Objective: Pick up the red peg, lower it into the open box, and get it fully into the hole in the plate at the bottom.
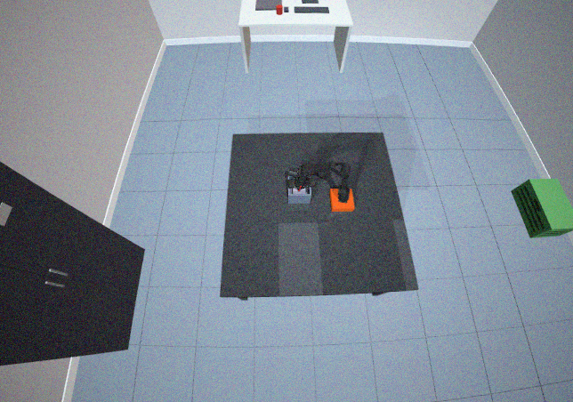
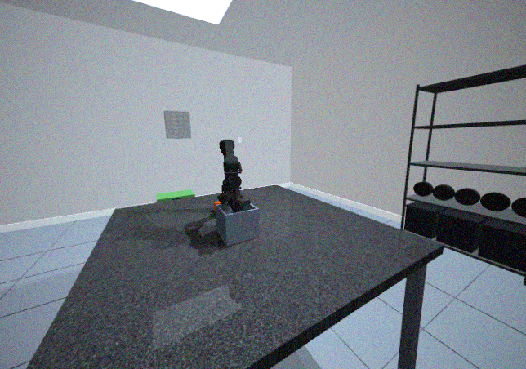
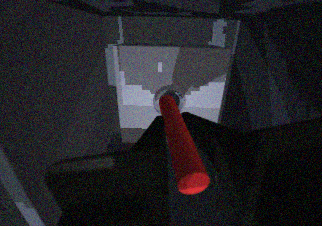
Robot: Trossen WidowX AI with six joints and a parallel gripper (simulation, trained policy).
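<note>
The red peg is 10 mm above my gripper tip. Round my gripper tip: plate (40 mm below).
</note>
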